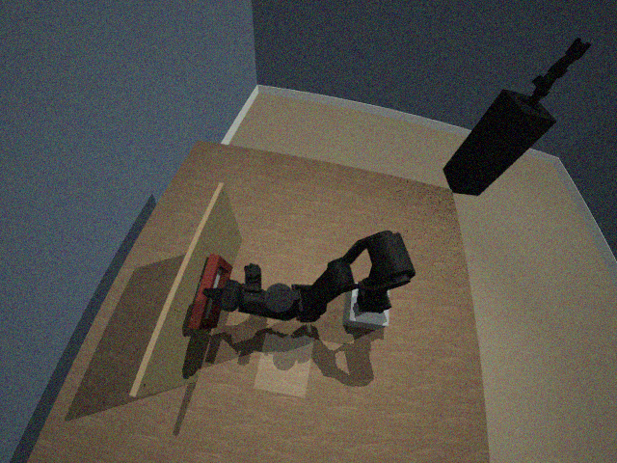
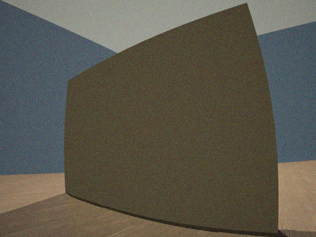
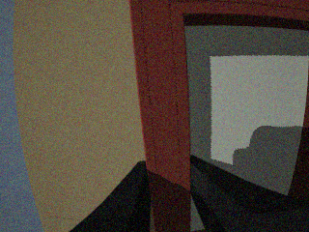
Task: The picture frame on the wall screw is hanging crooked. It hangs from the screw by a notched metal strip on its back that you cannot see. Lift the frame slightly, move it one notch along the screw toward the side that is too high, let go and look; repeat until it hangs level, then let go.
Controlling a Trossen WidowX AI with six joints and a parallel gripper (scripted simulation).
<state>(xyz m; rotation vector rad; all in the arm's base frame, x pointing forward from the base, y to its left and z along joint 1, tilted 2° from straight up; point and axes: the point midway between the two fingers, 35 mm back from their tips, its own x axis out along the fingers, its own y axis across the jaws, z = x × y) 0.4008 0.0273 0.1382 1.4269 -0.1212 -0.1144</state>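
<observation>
My gripper tip is now 1 cm short of the red picture frame, 1 cm to the left of it and 5 cm above it. The rest, counted from my gripper tip: wall panel: 2 cm ahead, 2 cm to the right, 6 cm below.
</observation>
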